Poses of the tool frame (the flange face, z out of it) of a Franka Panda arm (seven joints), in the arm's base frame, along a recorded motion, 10 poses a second.
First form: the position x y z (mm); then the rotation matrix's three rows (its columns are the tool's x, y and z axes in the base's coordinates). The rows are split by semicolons.
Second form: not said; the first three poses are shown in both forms.
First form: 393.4, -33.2, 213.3; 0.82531, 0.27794, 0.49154; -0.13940, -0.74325, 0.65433; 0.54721, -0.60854, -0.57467
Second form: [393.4, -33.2, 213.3, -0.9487, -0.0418, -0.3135, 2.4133]
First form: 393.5, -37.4, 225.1; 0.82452, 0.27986, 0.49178; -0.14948, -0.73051, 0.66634; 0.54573, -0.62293, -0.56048
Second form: [393.5, -37.4, 225.1, -0.9480, -0.0397, -0.3157, 2.3939]
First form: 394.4, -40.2, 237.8; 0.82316, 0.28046, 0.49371; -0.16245, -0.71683, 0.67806; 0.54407, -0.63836, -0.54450
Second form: [394.4, -40.2, 237.8, -0.9472, -0.0362, -0.3187, 2.3733]
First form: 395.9, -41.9, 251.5; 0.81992, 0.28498, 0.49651; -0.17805, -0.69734, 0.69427; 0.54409, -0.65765, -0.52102
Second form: [395.9, -41.9, 251.5, -0.9455, -0.0333, -0.3238, 2.3451]
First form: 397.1, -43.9, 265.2; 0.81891, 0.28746, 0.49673; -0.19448, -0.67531, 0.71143; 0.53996, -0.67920, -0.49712
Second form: [397.1, -43.9, 265.2, -0.9445, -0.0294, -0.3273, 2.3141]
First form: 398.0, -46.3, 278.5; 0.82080, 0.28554, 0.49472; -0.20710, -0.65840, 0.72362; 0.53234, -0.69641, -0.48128
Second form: [398.0, -46.3, 278.5, -0.9445, -0.0250, -0.3277, 2.2909]
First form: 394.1, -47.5, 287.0; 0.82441, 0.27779, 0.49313; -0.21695, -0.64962, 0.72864; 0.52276, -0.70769, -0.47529
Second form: [394.1, -47.5, 287.0, -0.9453, -0.0195, -0.3256, 2.2787]
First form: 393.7, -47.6, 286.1; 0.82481, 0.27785, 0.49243; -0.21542, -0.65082, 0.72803; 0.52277, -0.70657, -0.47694
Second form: [393.7, -47.6, 286.1, -0.9455, -0.0200, -0.3251, 2.2803]
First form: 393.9, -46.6, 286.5; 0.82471, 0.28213, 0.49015; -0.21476, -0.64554, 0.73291; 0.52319, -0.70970, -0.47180
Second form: [393.9, -46.6, 286.5, -0.9453, -0.0216, -0.3256, 2.2735]
